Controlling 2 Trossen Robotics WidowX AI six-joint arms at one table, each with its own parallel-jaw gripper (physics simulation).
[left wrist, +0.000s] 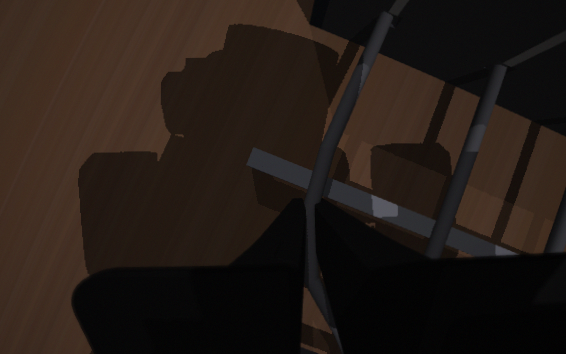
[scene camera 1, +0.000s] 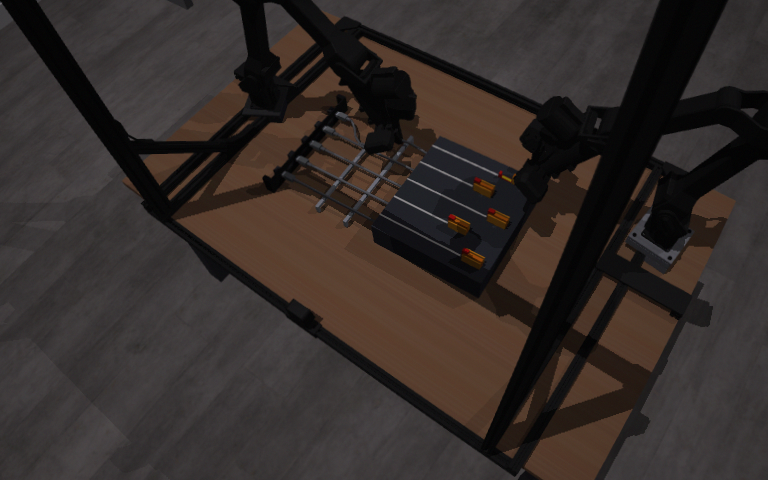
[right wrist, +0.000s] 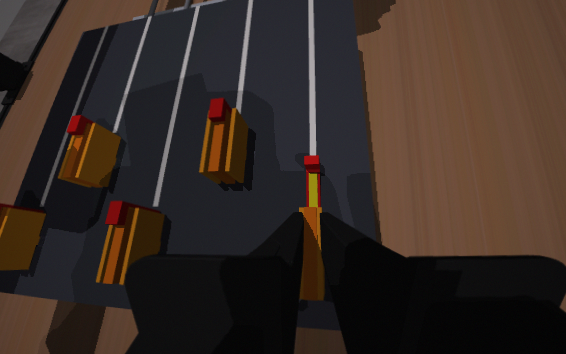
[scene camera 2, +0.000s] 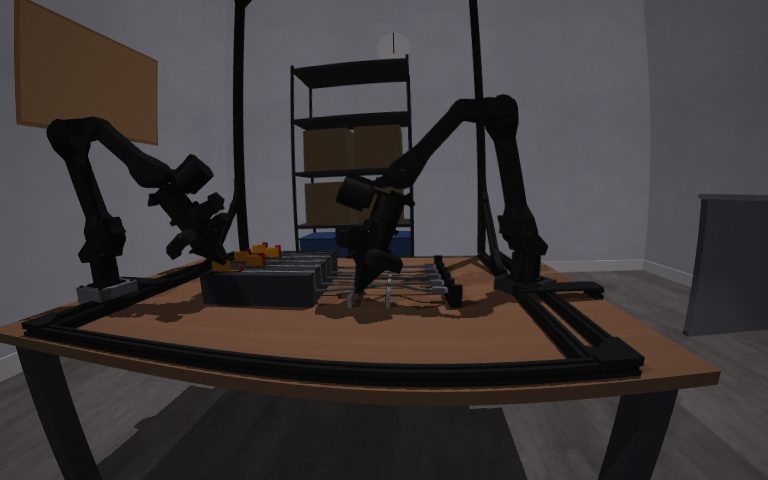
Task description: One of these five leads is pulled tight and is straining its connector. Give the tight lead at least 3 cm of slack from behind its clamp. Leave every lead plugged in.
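Frame: origin at the left arm's base, x ahead, y left, z up, level; metres.
Seen in the pictures: left gripper, fingertip midpoint: point(left wrist: 306, 208) point(scene camera 1: 401, 142) point(scene camera 2: 356, 292); right gripper, fingertip midpoint: point(scene camera 1: 515, 177) point(right wrist: 310, 221) point(scene camera 2: 226, 263); left arm's base, origin of the base link: point(scene camera 1: 265, 100) point(scene camera 2: 525, 278); right arm's base, origin of the base link: point(scene camera 1: 661, 233) point(scene camera 2: 106, 284).
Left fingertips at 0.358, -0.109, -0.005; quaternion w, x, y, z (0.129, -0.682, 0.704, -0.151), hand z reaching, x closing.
Offsets run from my left fingertips to a thing's top centre, as dx, dy, dz. "*": to the spot under its first point.
The far lead point(scene camera 1: 355, 127) point(left wrist: 345, 120) bows between its grey connector @(* -0.150, +0.064, +0.008) point(scene camera 1: 342, 116) point(scene camera 2: 439, 290) and my left gripper. The connector sits at the black strip point(scene camera 1: 272, 181) point(scene camera 2: 454, 295). The other leads run nearly straight. My left gripper point(scene camera 2: 357, 289) point(left wrist: 306, 208) is shut on the far lead near a grey crossbar point(scene camera 1: 347, 219) point(left wrist: 350, 194). My right gripper point(scene camera 2: 222, 259) point(right wrist: 310, 221) is shut on the orange part of the far clamp @(* +0.240, -0.115, +0.047) point(scene camera 1: 506, 177) point(right wrist: 311, 250); a yellow strip shows between that part and its red tip. Fingertips are hidden in scene camera 1.
The dark box point(scene camera 1: 430, 249) point(scene camera 2: 260, 289) point(right wrist: 280, 75) carries several other orange clamps with red ends, one @(+0.194, -0.153, +0.068) point(scene camera 1: 484, 187) point(right wrist: 225, 145) close beside the held clamp. Black frame rails point(scene camera 2: 339, 367) edge the table, and uprights point(scene camera 1: 583, 249) rise from them.
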